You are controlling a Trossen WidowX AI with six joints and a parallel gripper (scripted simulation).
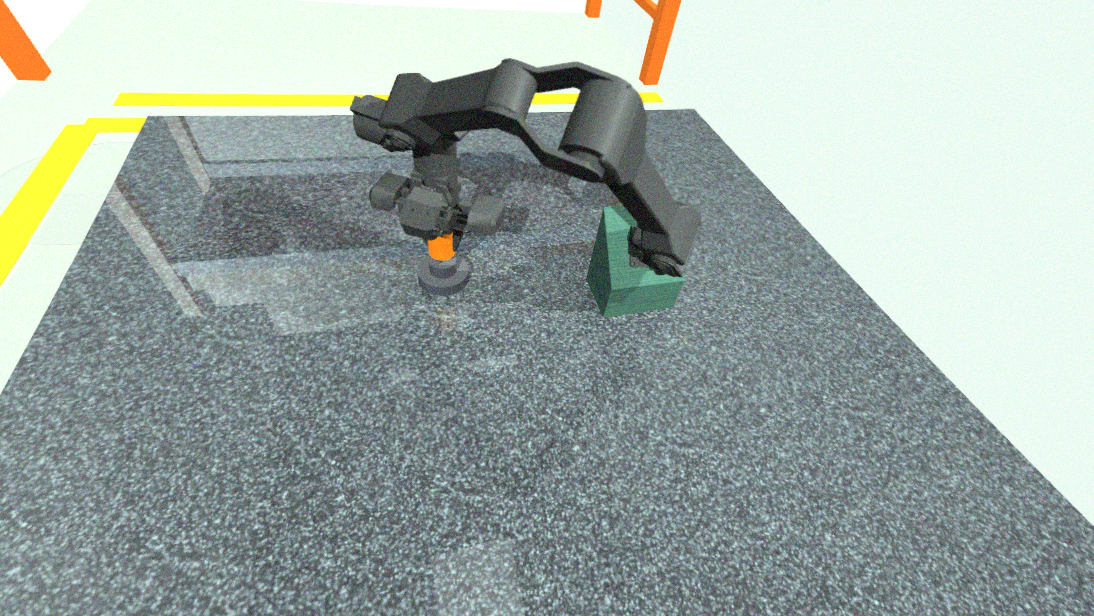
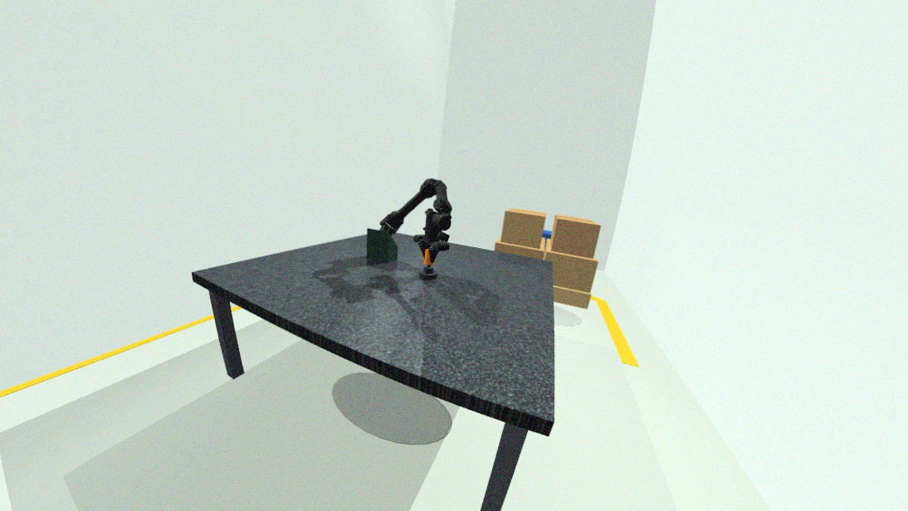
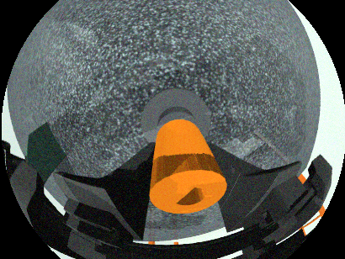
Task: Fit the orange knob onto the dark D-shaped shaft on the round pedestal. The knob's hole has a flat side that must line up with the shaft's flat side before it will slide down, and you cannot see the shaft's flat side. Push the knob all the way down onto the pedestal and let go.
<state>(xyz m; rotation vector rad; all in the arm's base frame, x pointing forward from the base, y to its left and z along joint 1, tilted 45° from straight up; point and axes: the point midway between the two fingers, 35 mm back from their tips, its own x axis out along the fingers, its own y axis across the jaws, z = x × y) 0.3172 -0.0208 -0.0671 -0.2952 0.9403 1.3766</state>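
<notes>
Now: gripper tip 20 mm below the orange knob. Also, from my gripper tip: dark shaft: 40 mm below.
</notes>
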